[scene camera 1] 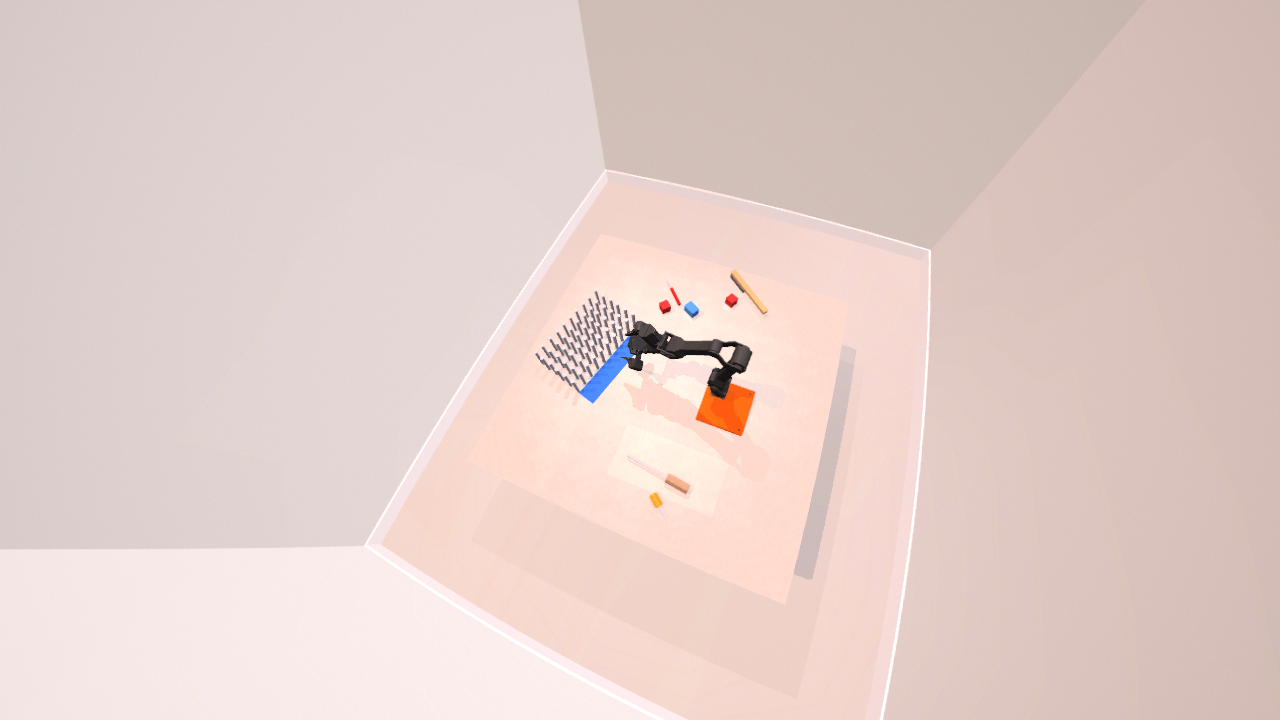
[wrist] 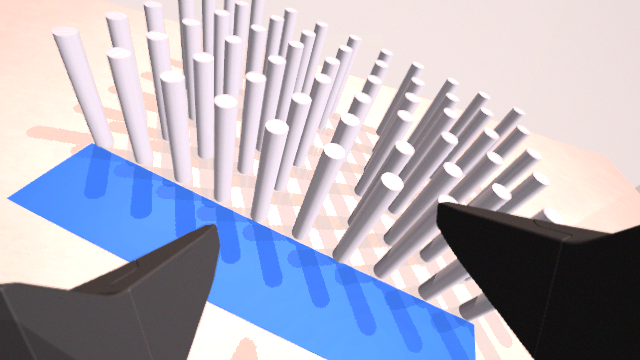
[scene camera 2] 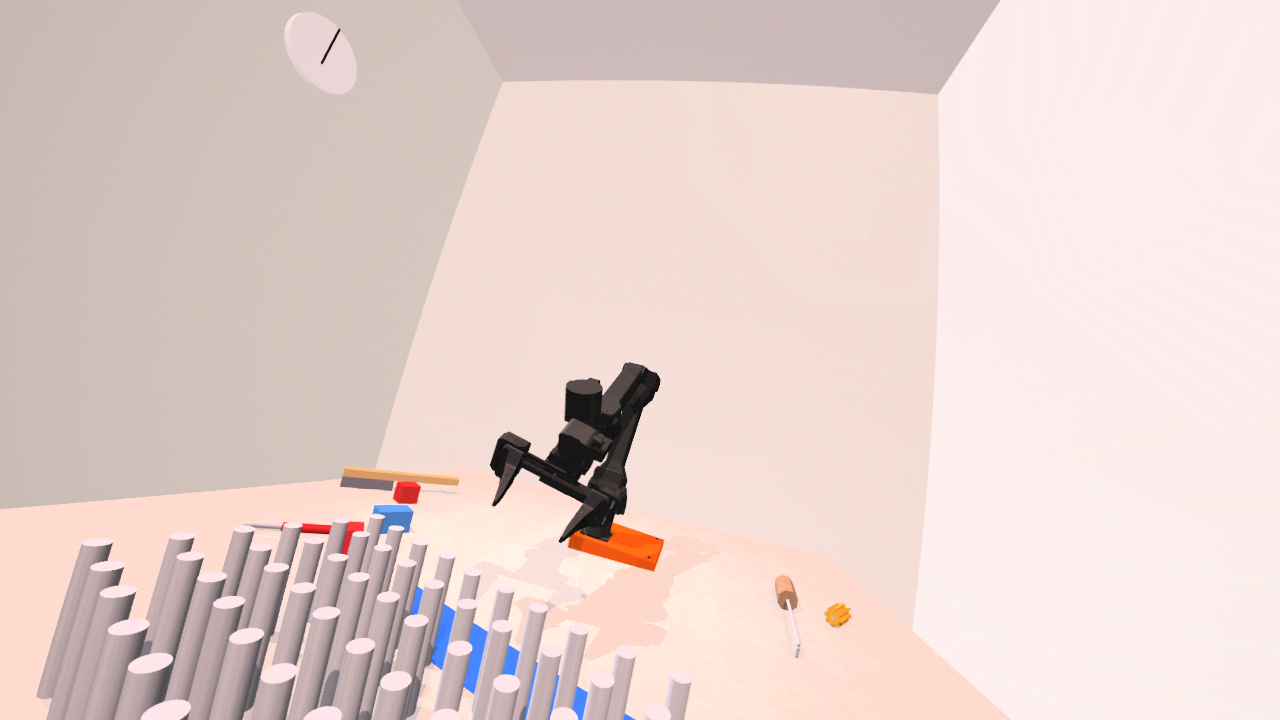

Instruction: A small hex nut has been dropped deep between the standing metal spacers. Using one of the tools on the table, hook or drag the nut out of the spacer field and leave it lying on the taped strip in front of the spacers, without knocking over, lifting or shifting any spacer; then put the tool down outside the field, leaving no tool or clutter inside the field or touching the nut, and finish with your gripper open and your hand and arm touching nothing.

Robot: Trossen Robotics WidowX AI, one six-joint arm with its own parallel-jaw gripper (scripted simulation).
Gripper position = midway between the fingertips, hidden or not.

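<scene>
With nothing in its grasp, my gripper (scene camera 2: pixel 526 522) (wrist: pixel 331 224) is open. I can see a wooden bar (scene camera 2: pixel 353 477), though in the wrist view the bar is out of frame. There is a blue cube (scene camera 2: pixel 395 515) too, and the cube is out of frame in the wrist view. A blue taped strip (scene camera 1: pixel 599 382) (wrist: pixel 270 280) is also part of what I see.
</scene>
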